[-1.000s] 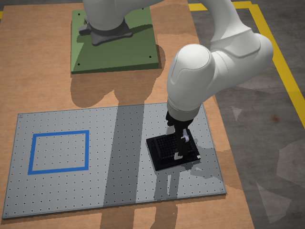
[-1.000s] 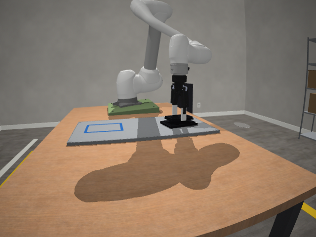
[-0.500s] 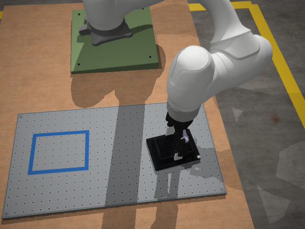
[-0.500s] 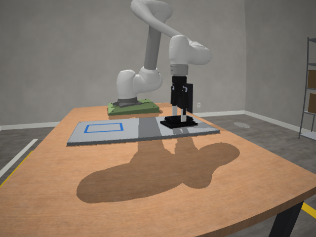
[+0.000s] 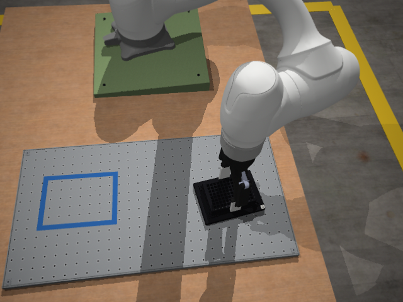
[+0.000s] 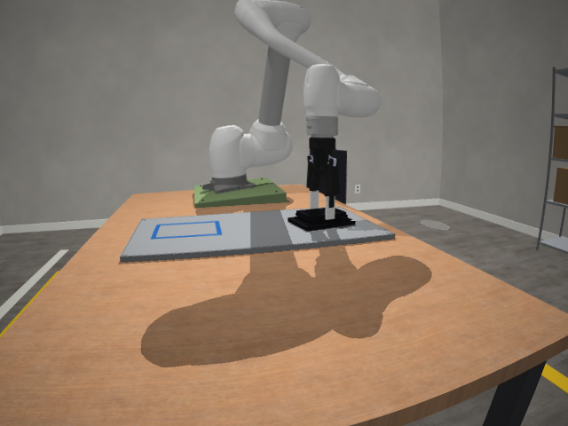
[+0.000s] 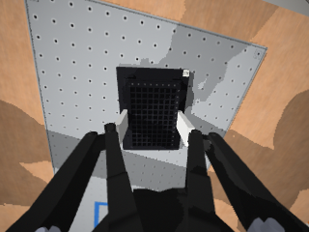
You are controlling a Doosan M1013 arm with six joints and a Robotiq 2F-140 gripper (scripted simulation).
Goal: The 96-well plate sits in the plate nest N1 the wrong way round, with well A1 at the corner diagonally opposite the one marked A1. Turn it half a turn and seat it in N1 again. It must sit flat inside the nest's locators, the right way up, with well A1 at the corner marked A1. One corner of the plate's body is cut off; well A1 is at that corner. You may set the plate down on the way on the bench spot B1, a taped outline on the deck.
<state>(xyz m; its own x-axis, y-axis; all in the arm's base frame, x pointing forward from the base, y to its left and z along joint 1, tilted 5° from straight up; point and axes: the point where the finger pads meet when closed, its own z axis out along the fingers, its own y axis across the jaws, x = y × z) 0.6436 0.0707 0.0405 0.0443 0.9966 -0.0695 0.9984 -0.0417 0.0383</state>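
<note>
Now: the black 96-well plate 2 cm below my hand. The rest, counted from my hand: black plate nest N1 (4 cm below); white A1 mark (6 cm ahead, 7 cm to the left, 4 cm below).
</note>
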